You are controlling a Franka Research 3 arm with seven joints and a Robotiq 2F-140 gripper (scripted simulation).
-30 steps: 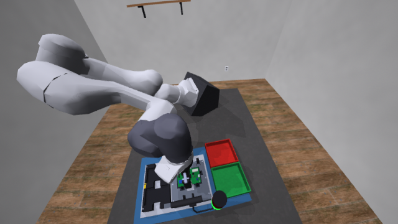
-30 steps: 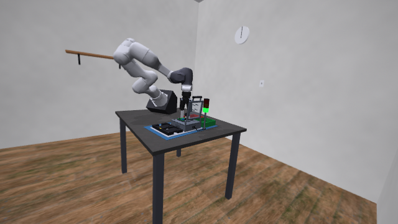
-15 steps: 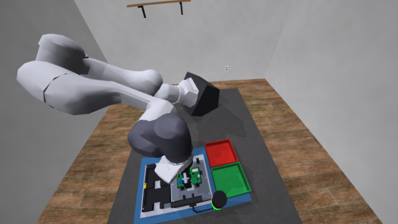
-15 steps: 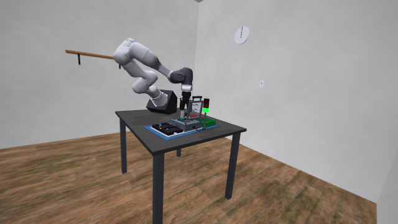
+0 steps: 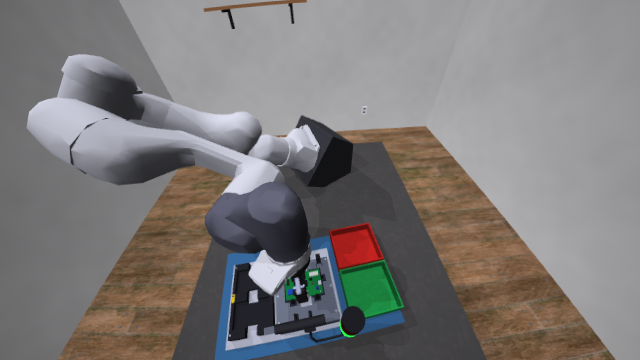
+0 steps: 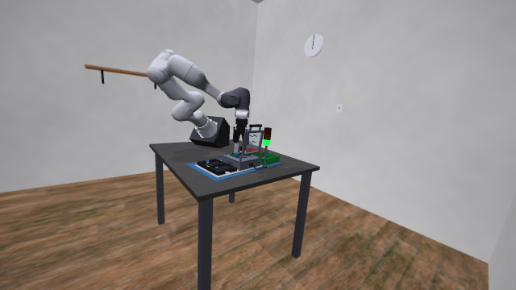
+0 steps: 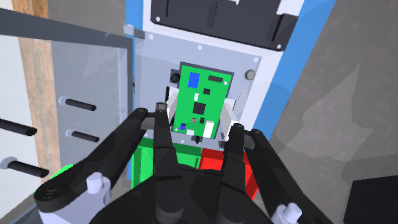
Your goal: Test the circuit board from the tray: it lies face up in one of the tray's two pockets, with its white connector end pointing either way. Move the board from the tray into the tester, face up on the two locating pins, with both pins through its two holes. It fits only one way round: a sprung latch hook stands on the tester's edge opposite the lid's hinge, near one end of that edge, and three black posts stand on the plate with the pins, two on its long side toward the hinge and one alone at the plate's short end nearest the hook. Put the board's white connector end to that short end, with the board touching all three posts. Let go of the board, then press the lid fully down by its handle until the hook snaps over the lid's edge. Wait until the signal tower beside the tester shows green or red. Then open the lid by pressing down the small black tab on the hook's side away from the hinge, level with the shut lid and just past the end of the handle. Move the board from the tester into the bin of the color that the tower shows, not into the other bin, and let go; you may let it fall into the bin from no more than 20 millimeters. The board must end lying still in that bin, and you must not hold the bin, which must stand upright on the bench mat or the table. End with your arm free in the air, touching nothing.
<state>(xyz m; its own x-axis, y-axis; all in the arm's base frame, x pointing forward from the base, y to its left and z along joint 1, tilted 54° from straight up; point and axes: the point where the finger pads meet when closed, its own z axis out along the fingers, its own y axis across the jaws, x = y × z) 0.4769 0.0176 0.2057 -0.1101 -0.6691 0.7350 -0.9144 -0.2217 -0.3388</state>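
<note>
Now: the green circuit board 2 cm below my hand. The rest, counted from my hand: latch hook: 6 cm to the left, 5 cm behind, 1 cm below; clear lid: 11 cm ahead, 9 cm above, 1 cm to the right; dark plate: 3 cm below, 1 cm to the left, 1 cm ahead.
</note>
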